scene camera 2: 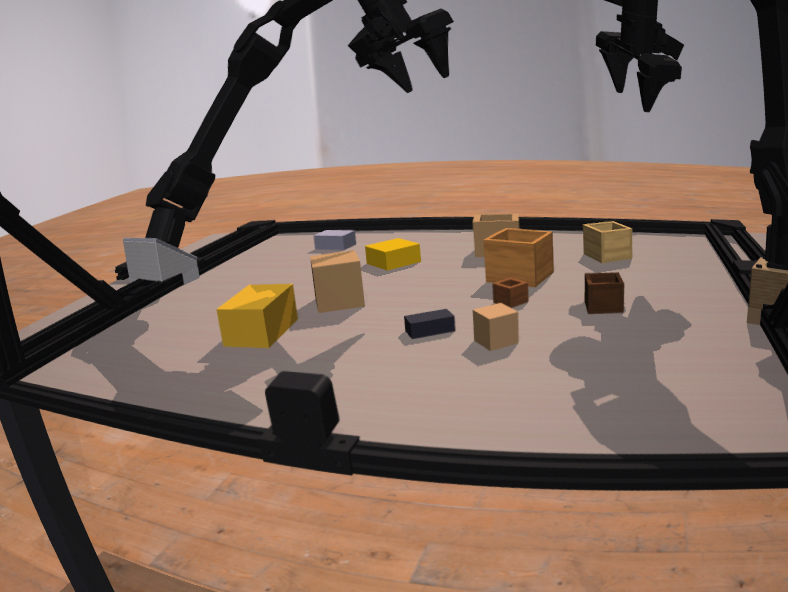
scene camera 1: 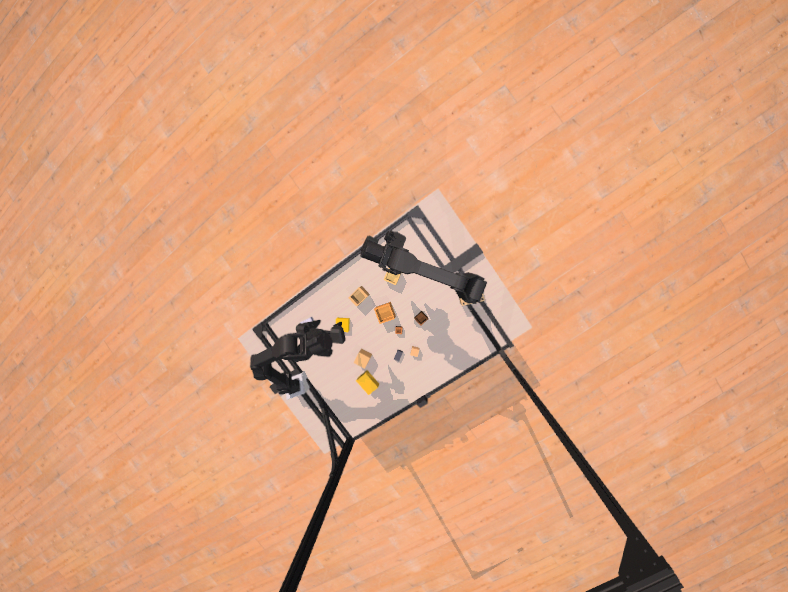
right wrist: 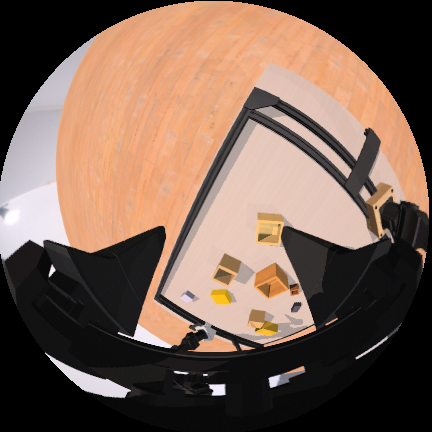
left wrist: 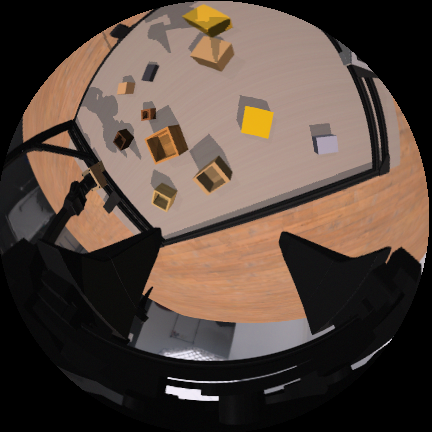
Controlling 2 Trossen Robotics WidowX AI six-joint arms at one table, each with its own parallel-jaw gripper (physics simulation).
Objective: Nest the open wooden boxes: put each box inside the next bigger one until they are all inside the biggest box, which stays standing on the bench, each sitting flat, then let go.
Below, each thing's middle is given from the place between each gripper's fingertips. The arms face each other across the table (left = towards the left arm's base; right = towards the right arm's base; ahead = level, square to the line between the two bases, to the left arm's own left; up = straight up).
Scene:
I see the orange-brown box (scene camera 2: 527, 255) 10 cm behind my left hand, 15 cm to the right of it and 24 cm below it. The rest, counted from my left hand: reddish-brown box (scene camera 2: 511, 292) 20 cm behind, 16 cm to the right, 26 cm below; grey block (scene camera 2: 329, 239) 4 cm ahead, 21 cm to the left, 26 cm below; pale box (scene camera 2: 604, 242) 3 cm ahead, 26 cm to the right, 25 cm below.
The pale box is 210 mm below my right hand, 100 mm behind it and 50 mm to the left of it. Also, from my right hand: orange-brown box 220 mm behind, 210 mm below, 160 mm to the left; reddish-brown box 330 mm behind, 230 mm below, 150 mm to the left; dark brown box (scene camera 2: 604, 292) 330 mm behind, 220 mm below, 30 mm to the left.

